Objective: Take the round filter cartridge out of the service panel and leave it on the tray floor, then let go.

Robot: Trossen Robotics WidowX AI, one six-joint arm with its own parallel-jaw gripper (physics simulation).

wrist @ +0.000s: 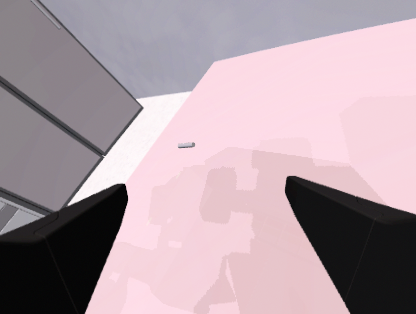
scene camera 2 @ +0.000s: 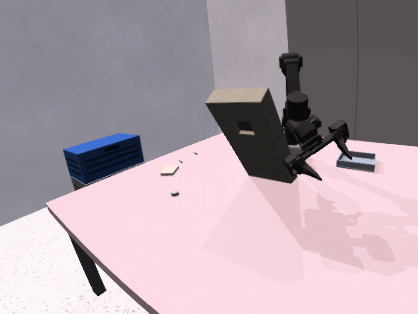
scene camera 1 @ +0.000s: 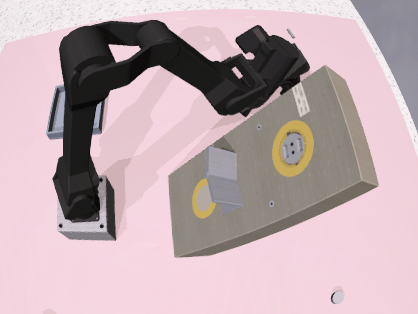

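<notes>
The round grey filter cartridge [scene camera 1: 292, 148] sits within a yellow ring on the face of the service panel [scene camera 1: 332, 125] [scene camera 2: 260, 150], a thick, tilted grey-brown block. My gripper [scene camera 2: 335, 168] [wrist: 207, 187] is open and empty, beyond the panel's upper long edge in scene camera 1, where the arm and panel hide its fingertips. In scene camera 2 it is beside the panel's lower right edge, above the table. The blue-grey tray [scene camera 1: 56, 135] [scene camera 2: 356, 167] lies on the table, partly behind the arm in scene camera 1. The cartridge does not show in the wrist view.
A bent grey flap [scene camera 1: 222, 162] stands out from the panel, partly covering a second yellow ring [scene camera 1: 196, 200]. A small grey disc [scene camera 1: 337, 297] [scene camera 2: 175, 193], a small pin [scene camera 1: 291, 33] [wrist: 186, 145] and a beige plate [scene camera 2: 170, 170] lie on the table. A blue crate [scene camera 2: 107, 160] stands beyond it.
</notes>
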